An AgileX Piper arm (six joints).
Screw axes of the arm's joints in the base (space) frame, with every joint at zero. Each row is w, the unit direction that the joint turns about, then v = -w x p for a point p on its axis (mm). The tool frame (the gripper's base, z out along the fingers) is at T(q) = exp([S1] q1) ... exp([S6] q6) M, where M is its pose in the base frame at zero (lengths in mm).
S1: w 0 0 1 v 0 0 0
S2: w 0 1 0 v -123 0 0
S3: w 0 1 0 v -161.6 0 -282.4
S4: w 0.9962 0 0.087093 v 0 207.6 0
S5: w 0 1 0 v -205.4 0 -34.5
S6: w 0.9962 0 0.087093 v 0 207.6 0
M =
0.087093 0 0.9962 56.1
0 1 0 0
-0.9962 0 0.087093 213.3
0 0 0 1
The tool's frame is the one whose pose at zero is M.
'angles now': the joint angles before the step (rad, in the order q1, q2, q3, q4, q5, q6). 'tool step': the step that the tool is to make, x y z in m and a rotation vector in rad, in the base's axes. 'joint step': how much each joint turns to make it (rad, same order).
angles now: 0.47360 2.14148 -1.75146 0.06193 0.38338 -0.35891
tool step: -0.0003 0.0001 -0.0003 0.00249 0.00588 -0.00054
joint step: -0.00004 0.00007 -0.00004 0.00660 0.00411 -0.00192
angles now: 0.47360 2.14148 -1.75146 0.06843 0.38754 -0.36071
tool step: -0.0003 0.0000 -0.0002 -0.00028 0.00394 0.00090
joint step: -0.00004 -0.00025 0.00024 0.00387 0.00374 -0.00289
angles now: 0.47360 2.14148 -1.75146 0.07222 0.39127 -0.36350
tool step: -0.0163 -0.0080 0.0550 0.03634 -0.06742 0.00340
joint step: -0.00004 -0.11871 0.00167 0.00242 0.04064 -0.00187
